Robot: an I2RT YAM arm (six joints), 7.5 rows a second.
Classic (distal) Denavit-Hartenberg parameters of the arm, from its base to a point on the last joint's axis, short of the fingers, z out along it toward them. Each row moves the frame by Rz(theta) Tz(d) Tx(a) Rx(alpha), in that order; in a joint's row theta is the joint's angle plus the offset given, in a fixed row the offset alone. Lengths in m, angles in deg.
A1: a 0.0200, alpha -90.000, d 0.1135, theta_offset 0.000
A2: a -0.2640, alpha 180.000, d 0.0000, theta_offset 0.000
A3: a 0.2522, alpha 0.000, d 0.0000, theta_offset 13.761
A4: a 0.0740, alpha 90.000, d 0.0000, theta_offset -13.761
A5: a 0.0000, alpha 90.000, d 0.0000, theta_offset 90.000
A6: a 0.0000, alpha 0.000, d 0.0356, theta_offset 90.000
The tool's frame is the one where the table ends.
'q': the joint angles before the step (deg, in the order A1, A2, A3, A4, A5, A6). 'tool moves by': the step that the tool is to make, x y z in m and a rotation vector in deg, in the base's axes. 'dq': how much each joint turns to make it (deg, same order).
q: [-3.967 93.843 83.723 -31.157 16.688 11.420]
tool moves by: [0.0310 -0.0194 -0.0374 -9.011 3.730 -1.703]
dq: [-1.948 7.551 0.033 7.126 5.987 -7.564]
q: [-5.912 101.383 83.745 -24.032 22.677 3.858]
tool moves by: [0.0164 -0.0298 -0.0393 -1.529 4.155 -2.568]
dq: [-3.733 6.397 -0.014 3.481 0.571 -2.510]
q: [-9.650 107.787 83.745 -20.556 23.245 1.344]
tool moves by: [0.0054 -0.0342 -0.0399 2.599 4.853 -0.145]
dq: [-4.617 5.682 0.006 1.239 -4.178 -2.364]
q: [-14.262 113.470 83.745 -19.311 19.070 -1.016]
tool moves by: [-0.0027 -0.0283 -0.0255 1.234 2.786 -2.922]
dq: [-3.691 3.569 0.018 0.643 -0.807 -0.348]
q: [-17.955 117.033 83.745 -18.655 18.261 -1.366]
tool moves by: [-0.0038 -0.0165 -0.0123 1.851 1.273 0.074]
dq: [-2.360 1.636 0.003 0.168 -2.535 -1.179]
